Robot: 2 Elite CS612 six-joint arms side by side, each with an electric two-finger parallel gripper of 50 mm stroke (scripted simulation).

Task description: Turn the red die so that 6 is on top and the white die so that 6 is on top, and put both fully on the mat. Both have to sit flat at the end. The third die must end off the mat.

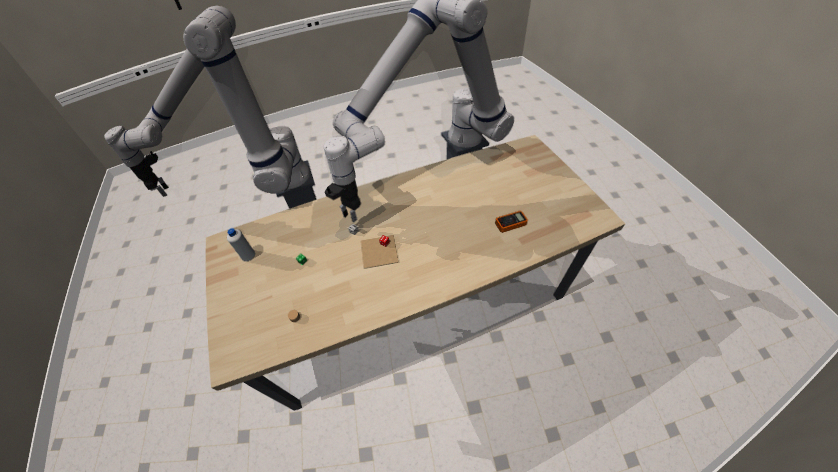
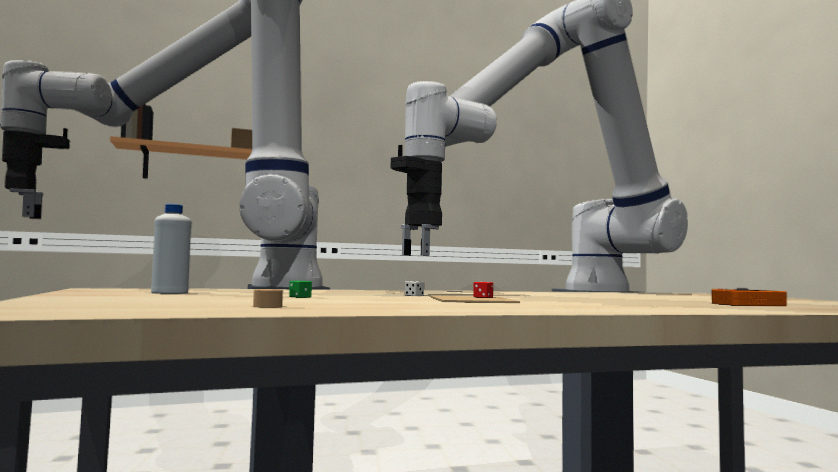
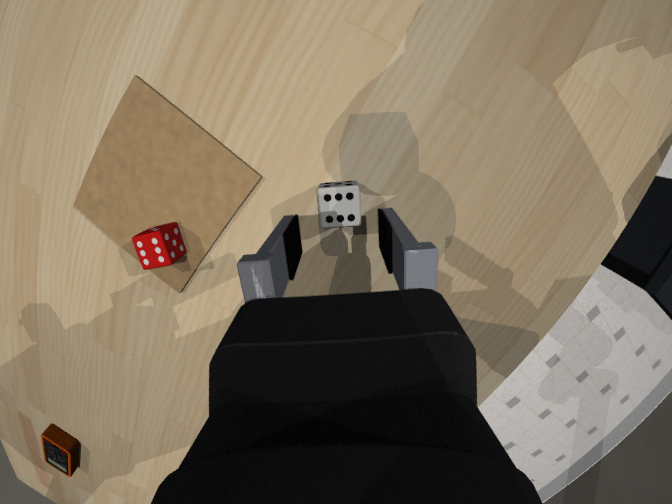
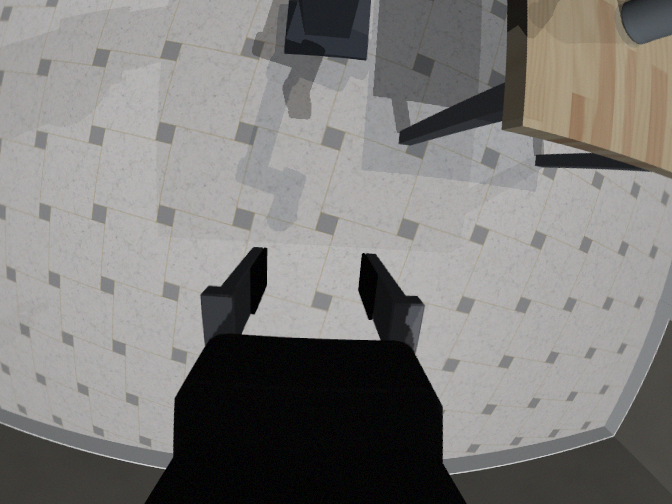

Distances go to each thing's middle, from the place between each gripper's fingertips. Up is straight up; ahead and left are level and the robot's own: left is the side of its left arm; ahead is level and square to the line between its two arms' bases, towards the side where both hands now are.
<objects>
Now: the white die [image 3: 339, 206] 9 cm below my left hand [image 2: 415, 255]. Round my left hand: red die [image 3: 159, 246] (11 cm to the left, 11 cm ahead, 8 cm below); brown mat [image 1: 374, 254] (14 cm ahead, 10 cm below, 8 cm to the left); grey bottle [image 2: 172, 235] (48 cm to the right, 2 cm below, 2 cm behind).
The grey bottle is 39 cm ahead of my right hand [image 2: 31, 217], 37 cm to the left of it and 9 cm below it. Round my right hand: red die: 96 cm to the left, 52 cm ahead, 16 cm below; then white die: 85 cm to the left, 41 cm ahead, 16 cm below; then brown mat: 93 cm to the left, 55 cm ahead, 17 cm below.
</objects>
